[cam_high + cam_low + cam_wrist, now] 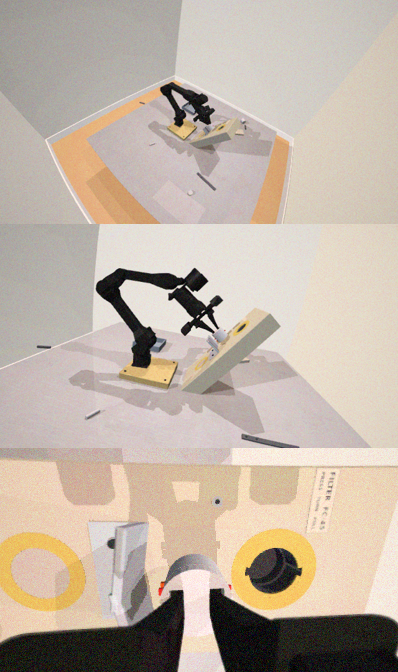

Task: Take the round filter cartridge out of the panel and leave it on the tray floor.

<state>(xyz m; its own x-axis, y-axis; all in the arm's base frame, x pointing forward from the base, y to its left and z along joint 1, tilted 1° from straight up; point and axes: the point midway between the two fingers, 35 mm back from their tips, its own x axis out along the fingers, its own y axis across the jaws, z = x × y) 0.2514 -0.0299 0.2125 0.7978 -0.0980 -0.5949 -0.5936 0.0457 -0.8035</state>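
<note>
The filter cartridge lies 10 mm below my gripper tip and 10 mm ahead of it. From my gripper tip the other things lie so: tray: 320 mm to the left, 300 mm behind, 210 mm below; service panel: 50 mm below, 50 mm ahead, 10 mm to the right.
</note>
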